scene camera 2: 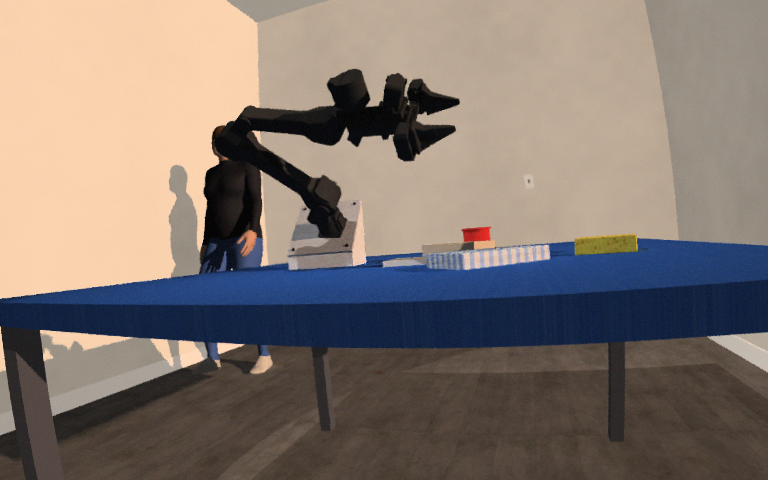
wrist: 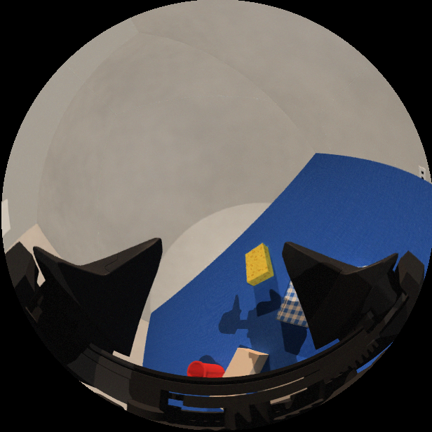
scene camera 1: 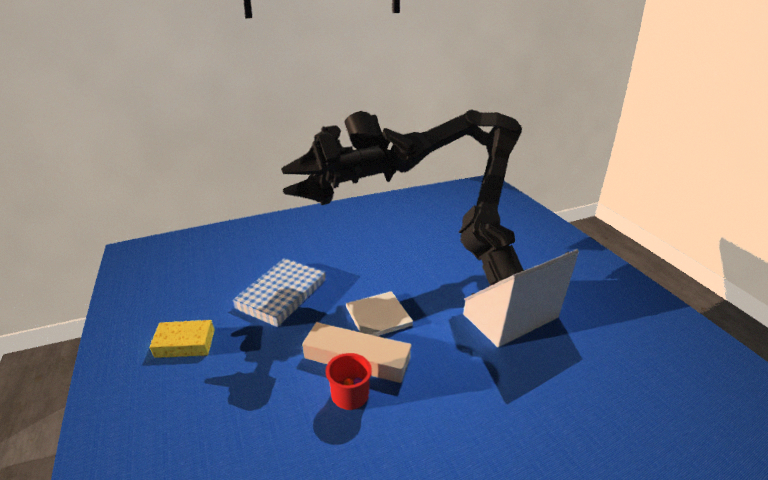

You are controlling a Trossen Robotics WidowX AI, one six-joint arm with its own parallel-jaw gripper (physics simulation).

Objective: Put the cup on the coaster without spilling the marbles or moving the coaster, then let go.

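Seen in the pictures: gripper, fingertip midpoint: [scene camera 2: 457,114] [scene camera 1: 282,181]; arm's base, origin of the base link: [scene camera 2: 332,227] [scene camera 1: 508,279].
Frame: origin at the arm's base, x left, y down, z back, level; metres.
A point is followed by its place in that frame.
Observation:
The red cup [scene camera 1: 349,396] @(x 0.091, y 0.057, z -0.370 m) [scene camera 2: 476,233] @(x 0.029, y 0.044, z -0.361 m) [wrist: 212,370] stands upright on the blue table, close to the long side of a tan block. Some marbles [scene camera 1: 348,381] @(x 0.047, y 0.077, z -0.356 m) show inside it in scene camera 1. The coaster, a thin beige square [scene camera 1: 378,312] @(x -0.106, y 0.087, z -0.234 m) [scene camera 2: 403,262] @(x -0.160, y 0.092, z -0.225 m), lies flat on the other side of the block from the cup; I cannot make it out in the wrist view. My gripper [scene camera 1: 283,180] @(x -0.246, y -0.172, z -0.372 m) [scene camera 2: 457,115] @(x -0.246, y -0.172, z -0.372 m) [wrist: 224,247] is open and empty, high above the table and pointing roughly level, well away from cup and coaster.
The tan block [scene camera 1: 351,342] @(x -0.024, y 0.062, z -0.323 m) [scene camera 2: 447,247] @(x -0.042, y 0.071, z -0.299 m) [wrist: 245,362] lies between cup and coaster. A blue-and-white checkered box [scene camera 1: 280,288] @(x -0.247, y 0.074, z -0.405 m) [scene camera 2: 492,257] @(x -0.326, y 0.085, z -0.414 m) [wrist: 295,305] and a yellow sponge [scene camera 1: 181,337] @(x -0.163, y 0.069, z -0.622 m) [scene camera 2: 606,244] @(x -0.210, y 0.083, z -0.616 m) [wrist: 258,264] lie farther out. The arm stands on a white wedge base [scene camera 1: 535,305] @(x 0.065, y 0.025, z 0.021 m) [scene camera 2: 325,256] @(x -0.048, y 0.071, z 0.004 m).

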